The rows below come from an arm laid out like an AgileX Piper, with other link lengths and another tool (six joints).
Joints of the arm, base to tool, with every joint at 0 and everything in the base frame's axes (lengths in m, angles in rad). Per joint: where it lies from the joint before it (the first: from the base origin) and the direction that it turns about. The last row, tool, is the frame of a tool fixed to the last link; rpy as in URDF.
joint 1: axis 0 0 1 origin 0 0 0.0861
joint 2: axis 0 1 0 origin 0 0 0
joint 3: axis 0 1 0 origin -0.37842 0 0.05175
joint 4: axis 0.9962 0 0.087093 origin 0.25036 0 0.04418
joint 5: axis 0 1 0 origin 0 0 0
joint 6: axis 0.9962 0 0.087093 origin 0.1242 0 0.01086
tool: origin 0.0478 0 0.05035 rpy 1.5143 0.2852 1.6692
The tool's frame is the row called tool.
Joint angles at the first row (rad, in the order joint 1, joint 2, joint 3, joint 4, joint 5, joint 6):
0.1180, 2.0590, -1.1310, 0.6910, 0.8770, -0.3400
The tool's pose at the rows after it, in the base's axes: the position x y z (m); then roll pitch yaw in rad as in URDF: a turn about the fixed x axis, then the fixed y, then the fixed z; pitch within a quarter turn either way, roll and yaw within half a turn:
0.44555 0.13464 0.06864 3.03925 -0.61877 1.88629
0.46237 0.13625 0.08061 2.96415 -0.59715 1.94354
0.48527 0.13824 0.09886 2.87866 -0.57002 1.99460
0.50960 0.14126 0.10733 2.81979 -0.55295 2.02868
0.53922 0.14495 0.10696 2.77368 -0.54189 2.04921
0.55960 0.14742 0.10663 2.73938 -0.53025 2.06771
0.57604 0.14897 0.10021 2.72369 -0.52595 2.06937
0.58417 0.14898 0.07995 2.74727 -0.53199 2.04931
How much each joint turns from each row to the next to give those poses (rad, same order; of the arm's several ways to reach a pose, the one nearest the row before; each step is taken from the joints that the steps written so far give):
0.0000, 0.0000, -0.0170, 0.0000, -0.0070, -0.0300
0.0000, 0.0000, -0.0480, -0.0030, -0.0100, -0.0190
0.0000, 0.0020, -0.0740, -0.0060, -0.0040, -0.0020
0.0000, 0.0300, -0.0850, -0.0020, 0.0030, 0.0000
0.0000, 0.0590, -0.1070, 0.0000, 0.0050, 0.0070
0.0000, 0.0420, -0.0770, -0.0020, 0.0030, 0.0020
0.0000, 0.0440, -0.0620, -0.0010, 0.0000, 0.0080
0.0000, 0.0490, -0.0290, -0.0030, -0.0040, 0.0090

